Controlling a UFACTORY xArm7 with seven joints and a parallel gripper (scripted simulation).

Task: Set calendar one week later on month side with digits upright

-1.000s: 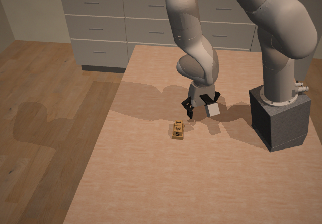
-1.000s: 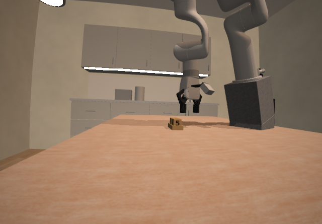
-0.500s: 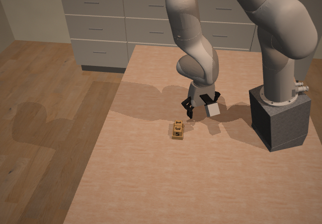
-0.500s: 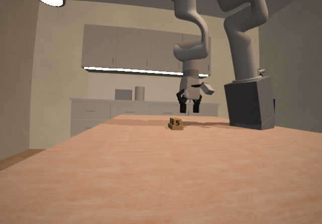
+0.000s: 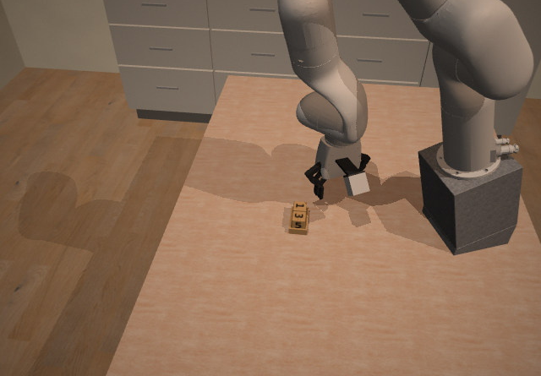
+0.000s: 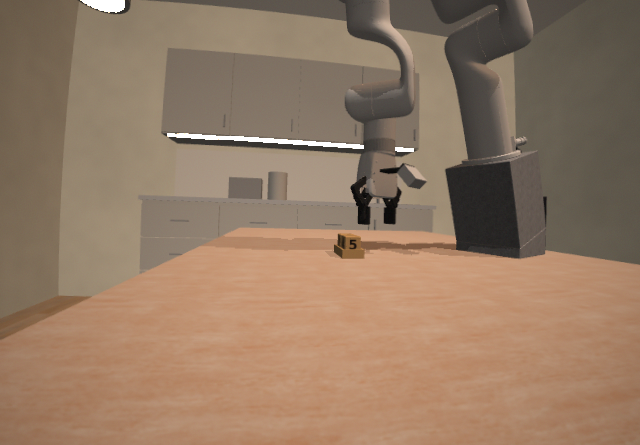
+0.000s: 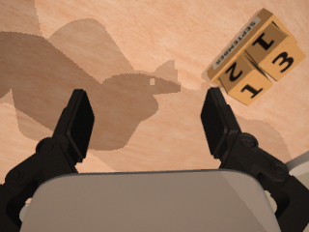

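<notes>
My gripper is now 8 cm short of the wooden cube, 5 cm to the right of it and 5 cm above it.
</notes>
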